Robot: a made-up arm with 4 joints.
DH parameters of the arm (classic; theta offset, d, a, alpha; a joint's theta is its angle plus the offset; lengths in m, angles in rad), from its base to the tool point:
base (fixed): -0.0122 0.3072 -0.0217 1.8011
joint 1: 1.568 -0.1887 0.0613 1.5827
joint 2: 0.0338 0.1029 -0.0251 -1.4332
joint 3: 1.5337 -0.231 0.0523 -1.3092
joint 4: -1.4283 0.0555 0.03 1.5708
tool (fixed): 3.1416 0.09 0 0
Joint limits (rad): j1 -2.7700..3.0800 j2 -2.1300..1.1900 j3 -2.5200..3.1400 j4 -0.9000..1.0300
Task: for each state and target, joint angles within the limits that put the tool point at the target. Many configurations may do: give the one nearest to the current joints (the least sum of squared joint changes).
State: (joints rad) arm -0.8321 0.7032 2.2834 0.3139
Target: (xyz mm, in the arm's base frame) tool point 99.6 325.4 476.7
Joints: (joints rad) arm -0.3628 0.1703 2.5009 -0.0330
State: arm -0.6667 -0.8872 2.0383 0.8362
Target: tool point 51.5 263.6 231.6
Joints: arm -0.6249 -0.9203 2.2680 1.0300
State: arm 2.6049 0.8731 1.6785 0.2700
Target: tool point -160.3 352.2 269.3
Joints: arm 2.9425 0.4950 1.6441 0.1963
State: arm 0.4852 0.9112 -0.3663 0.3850
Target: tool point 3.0 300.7 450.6
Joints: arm 0.6094 0.2101 -0.4201 0.6798
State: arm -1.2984 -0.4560 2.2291 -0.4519
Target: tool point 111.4 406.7 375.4
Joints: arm -1.0665 -0.0540 2.2991 -0.5255
